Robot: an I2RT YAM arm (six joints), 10 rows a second.
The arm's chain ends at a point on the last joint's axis. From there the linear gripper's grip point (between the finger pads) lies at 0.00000 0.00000 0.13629 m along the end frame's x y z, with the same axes.
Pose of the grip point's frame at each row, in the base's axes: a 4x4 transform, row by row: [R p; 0 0 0 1], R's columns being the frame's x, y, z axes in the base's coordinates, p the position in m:
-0.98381 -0.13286 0.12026 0.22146; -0.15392 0.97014 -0.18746 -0.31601; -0.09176 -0.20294 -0.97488 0.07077; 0 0 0 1
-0.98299 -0.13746 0.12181 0.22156; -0.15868 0.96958 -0.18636 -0.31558; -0.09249 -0.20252 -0.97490 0.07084; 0 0 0 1
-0.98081 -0.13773 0.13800 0.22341; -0.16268 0.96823 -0.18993 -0.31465; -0.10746 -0.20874 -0.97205 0.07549; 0 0 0 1
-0.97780 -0.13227 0.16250 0.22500; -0.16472 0.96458 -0.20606 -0.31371; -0.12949 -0.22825 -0.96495 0.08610; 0 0 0 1
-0.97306 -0.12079 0.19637 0.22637; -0.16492 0.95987 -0.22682 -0.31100; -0.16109 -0.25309 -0.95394 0.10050; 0 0 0 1
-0.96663 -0.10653 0.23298 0.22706; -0.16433 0.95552 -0.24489 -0.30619; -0.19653 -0.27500 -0.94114 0.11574; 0 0 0 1
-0.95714 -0.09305 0.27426 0.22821; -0.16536 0.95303 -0.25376 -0.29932; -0.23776 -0.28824 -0.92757 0.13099; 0 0 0 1
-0.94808 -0.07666 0.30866 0.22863; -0.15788 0.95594 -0.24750 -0.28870; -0.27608 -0.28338 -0.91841 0.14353; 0 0 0 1
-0.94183 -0.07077 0.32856 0.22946; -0.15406 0.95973 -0.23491 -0.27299; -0.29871 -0.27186 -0.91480 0.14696; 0 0 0 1
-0.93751 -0.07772 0.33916 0.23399; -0.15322 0.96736 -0.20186 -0.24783; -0.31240 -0.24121 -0.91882 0.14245; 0 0 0 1
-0.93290 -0.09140 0.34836 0.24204; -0.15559 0.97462 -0.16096 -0.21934; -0.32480 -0.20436 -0.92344 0.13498; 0 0 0 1
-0.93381 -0.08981 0.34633 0.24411; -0.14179 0.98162 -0.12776 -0.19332; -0.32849 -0.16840 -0.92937 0.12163; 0 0 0 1
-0.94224 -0.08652 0.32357 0.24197; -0.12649 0.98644 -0.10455 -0.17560; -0.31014 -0.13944 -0.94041 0.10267; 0 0 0 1
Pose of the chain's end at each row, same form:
-0.98381 -0.13286 0.12026 0.20507; -0.15392 0.97014 -0.18746 -0.29046; -0.09176 -0.20294 -0.97488 0.20364; 0 0 0 1
-0.98299 -0.13746 0.12181 0.20496; -0.15868 0.96958 -0.18636 -0.29018; -0.09249 -0.20252 -0.97490 0.20371; 0 0 0 1
-0.98081 -0.13773 0.13800 0.20460; -0.16268 0.96823 -0.18993 -0.28876; -0.10746 -0.20874 -0.97205 0.20797; 0 0 0 1
-0.97780 -0.13227 0.16250 0.20285; -0.16472 0.96458 -0.20606 -0.28563; -0.12949 -0.22825 -0.96495 0.21761; 0 0 0 1
-0.97306 -0.12079 0.19637 0.19961; -0.16492 0.95987 -0.22682 -0.28009; -0.16109 -0.25309 -0.95394 0.23051; 0 0 0 1
-0.96663 -0.10653 0.23298 0.19531; -0.16433 0.95552 -0.24489 -0.27281; -0.19653 -0.27500 -0.94114 0.24401; 0 0 0 1
-0.95714 -0.09305 0.27426 0.19083; -0.16536 0.95303 -0.25376 -0.26474; -0.23776 -0.28824 -0.92757 0.25741; 0 0 0 1
-0.94808 -0.07666 0.30866 0.18656; -0.15788 0.95594 -0.24750 -0.25497; -0.27608 -0.28338 -0.91841 0.26870; 0 0 0 1
-0.94183 -0.07077 0.32856 0.18468; -0.15406 0.95973 -0.23491 -0.24097; -0.29871 -0.27186 -0.91480 0.27164; 0 0 0 1
-0.93751 -0.07772 0.33916 0.18777; -0.15322 0.96736 -0.20186 -0.22032; -0.31240 -0.24121 -0.91882 0.26768; 0 0 0 1
-0.93290 -0.09140 0.34836 0.19456; -0.15559 0.97462 -0.16096 -0.19740; -0.32480 -0.20436 -0.92344 0.26084; 0 0 0 1
-0.93381 -0.08981 0.34633 0.19691; -0.14179 0.98162 -0.12776 -0.17591; -0.32849 -0.16840 -0.92937 0.24829; 0 0 0 1
-0.94224 -0.08652 0.32357 0.19787; -0.12649 0.98644 -0.10455 -0.16135; -0.31014 -0.13944 -0.94041 0.23084; 0 0 0 1

